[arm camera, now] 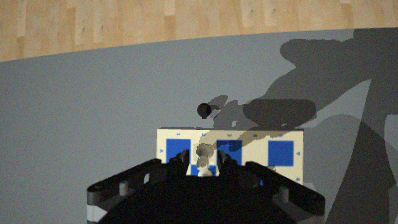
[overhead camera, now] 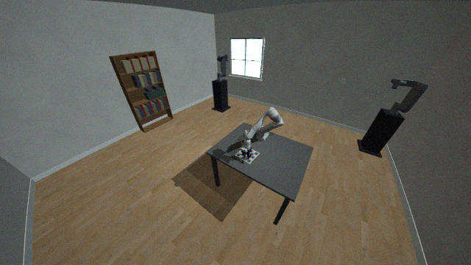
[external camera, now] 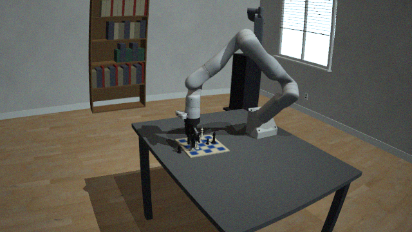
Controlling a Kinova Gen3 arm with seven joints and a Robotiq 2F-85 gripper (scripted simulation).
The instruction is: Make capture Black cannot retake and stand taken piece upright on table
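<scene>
My gripper is now 8 cm past the blue-and-cream chessboard, 3 cm to the left of it and 4 cm above it. Round my hand: tall white piece: 12 cm behind, 10 cm to the right, 1 cm below.
</scene>
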